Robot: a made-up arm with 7 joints.
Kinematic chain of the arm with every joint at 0, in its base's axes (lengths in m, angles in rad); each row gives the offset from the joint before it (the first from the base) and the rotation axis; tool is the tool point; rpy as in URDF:
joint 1: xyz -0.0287 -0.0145 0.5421 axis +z
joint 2: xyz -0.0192 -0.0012 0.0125 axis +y
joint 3: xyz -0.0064 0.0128 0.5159 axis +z
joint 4: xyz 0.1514 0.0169 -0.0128 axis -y
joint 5: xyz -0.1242 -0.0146 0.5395 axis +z
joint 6: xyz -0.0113 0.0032 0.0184 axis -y
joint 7: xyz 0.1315 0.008 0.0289 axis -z
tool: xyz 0.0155 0.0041 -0.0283 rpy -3.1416 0 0
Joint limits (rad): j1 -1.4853..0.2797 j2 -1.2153..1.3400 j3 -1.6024..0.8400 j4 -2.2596..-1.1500 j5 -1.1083..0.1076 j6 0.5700..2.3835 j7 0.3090..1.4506
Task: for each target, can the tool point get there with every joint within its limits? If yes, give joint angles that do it. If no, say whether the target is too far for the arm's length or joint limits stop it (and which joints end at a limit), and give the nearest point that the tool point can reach.
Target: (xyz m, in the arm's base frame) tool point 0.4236 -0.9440 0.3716
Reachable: yes | joints -1.0712 0.8606 -0.1261 -1.6280 -0.4560 2.2347 1.1216
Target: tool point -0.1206 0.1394 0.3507
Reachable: no: joint limits stop it (at a limit: joint 1, joint 2, joint 4, joint 6, joint 7) | nearest point 0.0452 0.4462 0.0934 | short by 0.433 m
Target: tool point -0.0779 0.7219 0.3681
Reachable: no: joint limits stop it (at a limit: joint 1, joint 3, joint 4, joint 5, joint 6, joint 7) | nearest point 0.0819 0.7021 0.2104 | short by 0.225 m
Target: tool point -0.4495 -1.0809 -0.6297
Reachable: no: too far | nearest point -0.2507 -0.8159 -0.0804 | short by 0.641 m
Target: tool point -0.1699 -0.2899 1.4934
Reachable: yes | joints -0.2074 -0.9929 -0.3972 -1.5372 -0.0444 0.8593 0.3982
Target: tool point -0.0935 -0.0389 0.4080
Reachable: no: joint limits stop it (at a limit: joint 1, joint 2, joint 4, joint 6, joint 7) | nearest point -0.2869 -0.2535 0.0173 | short by 0.486 m
